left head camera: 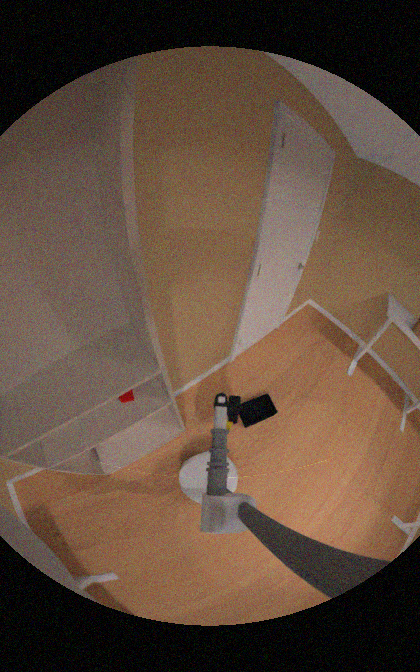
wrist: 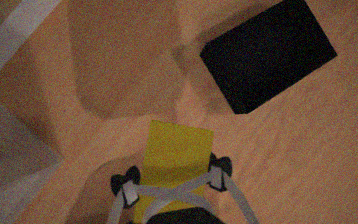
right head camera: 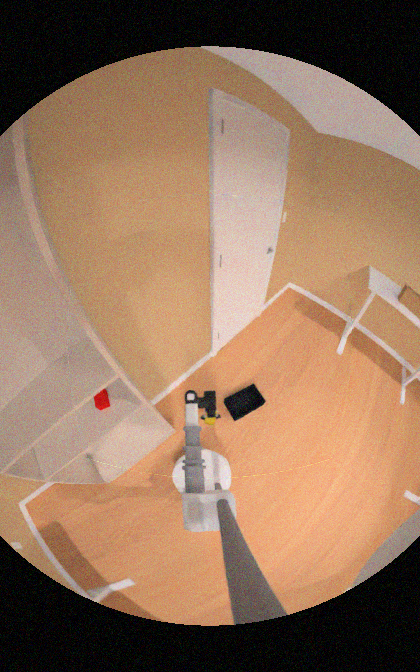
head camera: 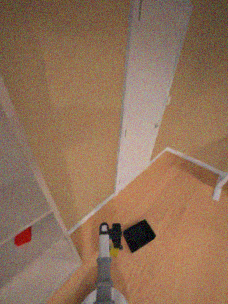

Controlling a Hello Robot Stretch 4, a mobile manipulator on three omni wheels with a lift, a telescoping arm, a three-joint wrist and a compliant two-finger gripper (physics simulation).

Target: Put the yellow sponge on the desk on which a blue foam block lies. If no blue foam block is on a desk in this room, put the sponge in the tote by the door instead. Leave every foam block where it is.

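Note:
The yellow sponge [head camera: 114, 252] [left head camera: 229, 425] [right head camera: 210, 421] [wrist: 178, 149] is held between the two fingertips of my gripper [wrist: 171, 171] [right head camera: 210, 418], which is shut on it above the floor. The black tote [head camera: 140, 235] [left head camera: 258, 410] [right head camera: 244, 402] [wrist: 267, 57] stands on the floor close by, to the right of the gripper in the head views and at the upper right in the wrist view. Parts of white desks [left head camera: 397, 312] [right head camera: 382, 284] show at the right edge; what lies on their tops cannot be fully seen. A blue foam block does not show in these views.
A pale shelf unit [head camera: 38, 172] [left head camera: 131, 220] [right head camera: 47, 250] stands at the left, with a red block [head camera: 23, 236] [left head camera: 127, 396] [right head camera: 102, 399] on a shelf. A white door [head camera: 145, 95] [left head camera: 290, 225] [right head camera: 245, 215] is behind the tote. A brown object [right head camera: 411, 299] is on the right desk.

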